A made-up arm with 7 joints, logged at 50 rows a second.
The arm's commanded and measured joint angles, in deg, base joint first. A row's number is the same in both.
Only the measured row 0 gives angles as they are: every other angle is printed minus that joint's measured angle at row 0.
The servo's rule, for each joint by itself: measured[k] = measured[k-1] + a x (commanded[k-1-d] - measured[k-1]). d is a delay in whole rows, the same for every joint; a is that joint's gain. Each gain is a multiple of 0.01, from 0.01 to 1. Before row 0 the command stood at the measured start. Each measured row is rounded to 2 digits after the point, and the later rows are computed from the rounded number. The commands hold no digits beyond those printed.
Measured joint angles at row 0: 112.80, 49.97, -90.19, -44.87, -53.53, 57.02, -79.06
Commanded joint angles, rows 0 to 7: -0.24, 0.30, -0.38, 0.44, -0.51, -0.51, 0.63; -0.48, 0.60, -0.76, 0.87, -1.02, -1.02, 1.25; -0.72, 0.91, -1.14, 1.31, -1.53, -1.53, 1.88; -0.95, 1.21, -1.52, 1.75, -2.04, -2.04, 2.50; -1.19, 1.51, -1.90, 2.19, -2.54, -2.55, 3.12; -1.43, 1.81, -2.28, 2.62, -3.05, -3.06, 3.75; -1.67, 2.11, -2.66, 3.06, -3.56, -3.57, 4.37; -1.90, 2.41, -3.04, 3.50, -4.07, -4.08, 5.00
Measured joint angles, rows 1 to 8: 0.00, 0.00, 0.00, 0.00, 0.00, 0.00, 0.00; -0.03, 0.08, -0.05, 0.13, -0.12, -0.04, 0.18; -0.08, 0.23, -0.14, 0.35, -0.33, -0.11, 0.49; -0.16, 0.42, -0.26, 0.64, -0.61, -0.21, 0.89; -0.25, 0.64, -0.41, 0.97, -0.94, -0.34, 1.36; -0.36, 0.88, -0.59, 1.34, -1.31, -0.49, 1.87; -0.49, 1.14, -0.79, 1.72, -1.71, -0.67, 2.42; -0.63, 1.41, -1.01, 2.12, -2.14, -0.87, 2.99
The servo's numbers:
d 1
a 0.12 0.28 0.12 0.30 0.23 0.07 0.29

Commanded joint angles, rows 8 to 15: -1.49, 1.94, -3.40, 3.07, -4.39, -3.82, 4.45; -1.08, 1.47, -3.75, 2.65, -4.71, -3.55, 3.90; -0.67, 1.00, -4.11, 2.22, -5.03, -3.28, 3.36; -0.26, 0.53, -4.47, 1.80, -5.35, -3.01, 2.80; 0.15, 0.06, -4.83, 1.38, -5.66, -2.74, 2.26; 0.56, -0.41, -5.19, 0.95, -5.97, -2.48, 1.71; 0.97, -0.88, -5.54, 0.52, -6.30, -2.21, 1.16; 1.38, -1.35, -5.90, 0.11, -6.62, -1.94, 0.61
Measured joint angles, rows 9 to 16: -0.78, 1.69, -1.25, 2.53, -2.58, -1.09, 3.57; -0.87, 1.76, -1.51, 2.69, -3.00, -1.28, 3.83; -0.90, 1.68, -1.78, 2.68, -3.39, -1.44, 3.85; -0.87, 1.49, -2.06, 2.54, -3.77, -1.57, 3.71; -0.80, 1.22, -2.35, 2.32, -4.13, -1.67, 3.45; -0.69, 0.90, -2.65, 2.04, -4.48, -1.74, 3.10; -0.54, 0.53, -2.95, 1.71, -4.82, -1.79, 2.70; -0.36, 0.14, -3.26, 1.35, -5.16, -1.82, 2.25
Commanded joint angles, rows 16 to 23: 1.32, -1.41, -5.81, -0.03, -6.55, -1.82, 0.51; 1.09, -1.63, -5.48, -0.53, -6.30, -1.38, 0.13; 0.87, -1.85, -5.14, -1.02, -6.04, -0.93, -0.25; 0.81, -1.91, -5.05, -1.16, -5.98, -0.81, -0.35; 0.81, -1.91, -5.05, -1.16, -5.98, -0.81, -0.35; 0.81, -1.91, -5.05, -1.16, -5.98, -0.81, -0.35; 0.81, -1.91, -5.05, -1.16, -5.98, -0.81, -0.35; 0.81, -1.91, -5.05, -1.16, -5.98, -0.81, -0.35
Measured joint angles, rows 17 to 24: -0.15, -0.28, -3.58, 0.98, -5.50, -1.83, 1.77; 0.03, -0.60, -3.85, 0.68, -5.74, -1.83, 1.40; 0.16, -0.89, -4.05, 0.32, -5.87, -1.80, 1.03; 0.25, -1.16, -4.18, -0.08, -5.91, -1.74, 0.66; 0.32, -1.37, -4.28, -0.40, -5.93, -1.67, 0.37; 0.38, -1.52, -4.37, -0.63, -5.94, -1.61, 0.16; 0.43, -1.63, -4.45, -0.79, -5.95, -1.55, 0.01; 0.48, -1.71, -4.52, -0.90, -5.96, -1.50, -0.09
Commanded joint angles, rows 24 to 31: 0.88, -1.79, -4.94, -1.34, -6.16, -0.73, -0.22; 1.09, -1.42, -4.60, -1.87, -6.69, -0.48, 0.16; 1.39, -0.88, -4.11, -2.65, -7.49, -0.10, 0.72; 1.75, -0.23, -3.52, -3.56, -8.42, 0.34, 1.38; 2.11, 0.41, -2.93, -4.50, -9.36, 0.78, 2.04; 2.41, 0.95, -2.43, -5.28, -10.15, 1.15, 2.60; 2.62, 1.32, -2.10, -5.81, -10.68, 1.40, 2.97; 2.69, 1.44, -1.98, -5.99, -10.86, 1.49, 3.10
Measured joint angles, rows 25 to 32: 0.52, -1.77, -4.58, -0.98, -5.96, -1.45, -0.17; 0.56, -1.78, -4.62, -1.09, -6.01, -1.40, -0.18; 0.62, -1.68, -4.62, -1.32, -6.17, -1.34, -0.08; 0.71, -1.46, -4.56, -1.72, -6.47, -1.25, 0.15; 0.83, -1.12, -4.44, -2.27, -6.92, -1.14, 0.51; 0.98, -0.69, -4.26, -2.94, -7.48, -1.01, 0.95; 1.15, -0.23, -4.04, -3.64, -8.09, -0.86, 1.43; 1.33, 0.20, -3.81, -4.29, -8.69, -0.70, 1.88
